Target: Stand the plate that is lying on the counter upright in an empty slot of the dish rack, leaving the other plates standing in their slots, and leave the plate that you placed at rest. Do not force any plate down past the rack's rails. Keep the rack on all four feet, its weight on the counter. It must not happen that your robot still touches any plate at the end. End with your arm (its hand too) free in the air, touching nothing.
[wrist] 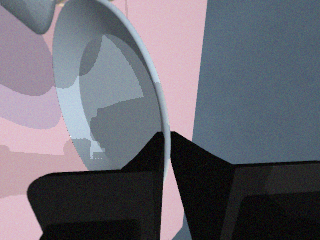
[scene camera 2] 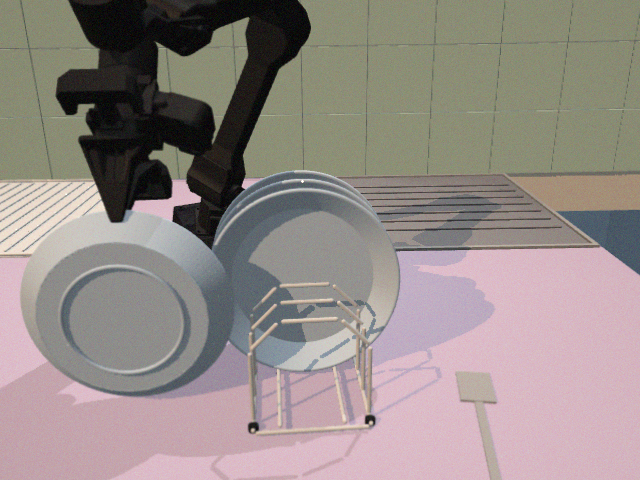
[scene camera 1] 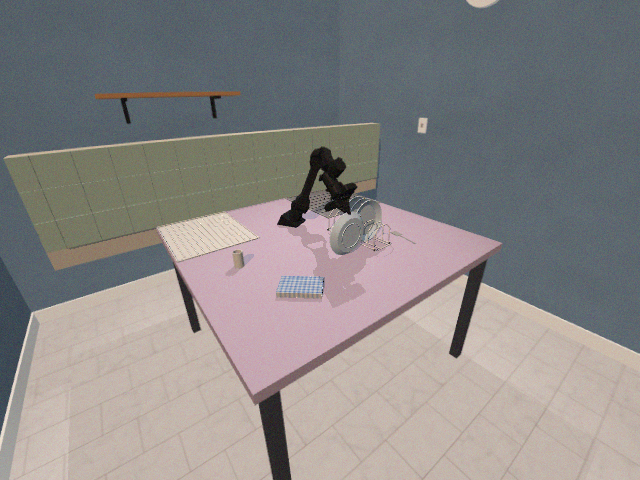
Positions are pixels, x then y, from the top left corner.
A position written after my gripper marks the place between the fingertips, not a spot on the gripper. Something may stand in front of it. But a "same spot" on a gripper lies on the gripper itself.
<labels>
my gripper: wrist 165, 137; scene camera 2; scene camera 1
pale blue plate: wrist; scene camera 2; scene camera 1 346, 234
same spot on pale blue plate: (scene camera 2: 142, 307) = (wrist: 115, 95)
same spot on my gripper: (scene camera 1: 342, 204) = (scene camera 2: 89, 168)
</labels>
